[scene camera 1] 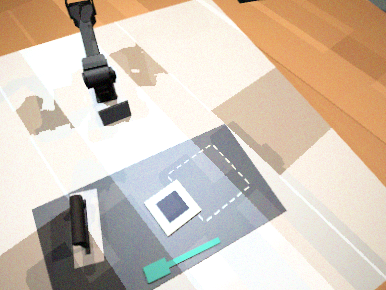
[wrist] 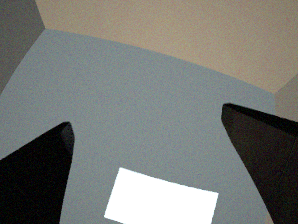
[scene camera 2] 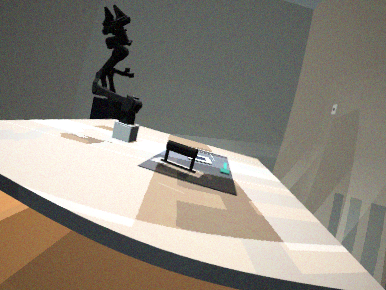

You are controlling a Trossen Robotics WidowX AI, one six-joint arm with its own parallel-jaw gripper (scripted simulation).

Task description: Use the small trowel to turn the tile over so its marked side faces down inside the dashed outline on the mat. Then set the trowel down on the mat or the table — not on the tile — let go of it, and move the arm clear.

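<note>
A tile and a mat are in view, as is the gripper, which is open and holds nothing.
</note>
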